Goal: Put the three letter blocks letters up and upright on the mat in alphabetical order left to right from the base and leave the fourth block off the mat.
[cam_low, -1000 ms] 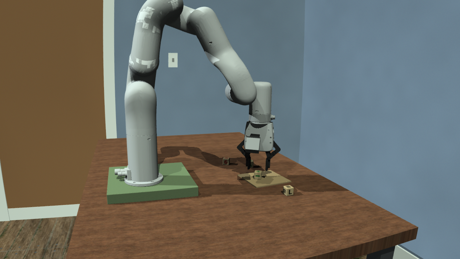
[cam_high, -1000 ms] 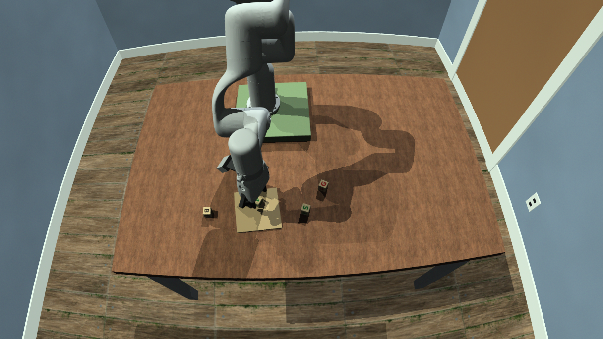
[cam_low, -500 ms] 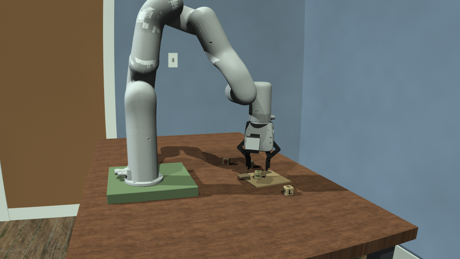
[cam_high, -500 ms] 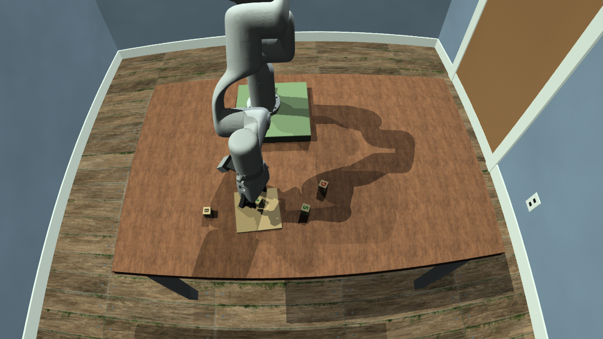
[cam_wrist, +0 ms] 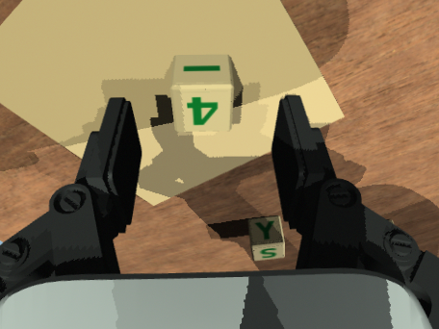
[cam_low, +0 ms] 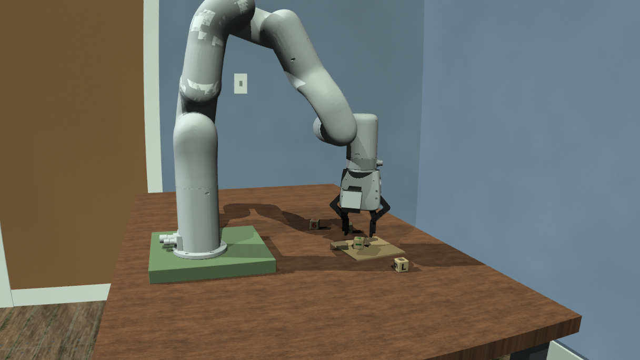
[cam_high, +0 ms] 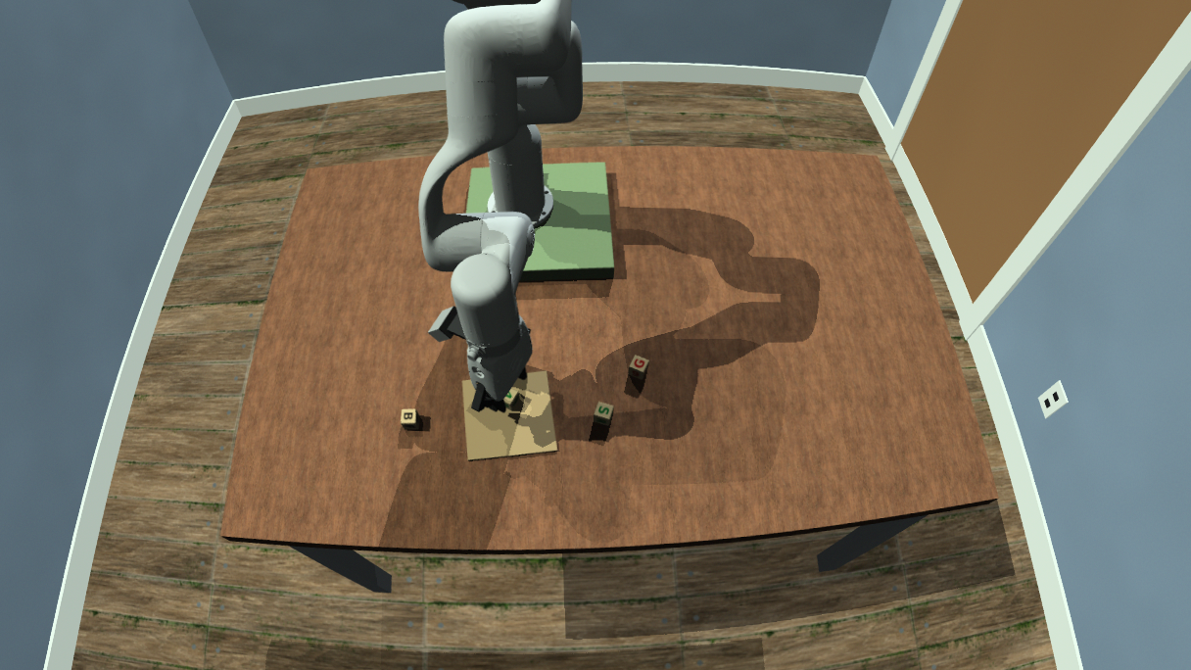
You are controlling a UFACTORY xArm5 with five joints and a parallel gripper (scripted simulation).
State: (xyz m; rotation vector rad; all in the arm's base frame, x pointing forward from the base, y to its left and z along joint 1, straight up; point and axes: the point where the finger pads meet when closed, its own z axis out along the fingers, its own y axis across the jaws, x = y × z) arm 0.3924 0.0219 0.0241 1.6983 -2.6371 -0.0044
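Right now the cream block is 40 mm below my hand. From my hand the other things lie so: tan mat (20 mm ahead, 50 mm below).
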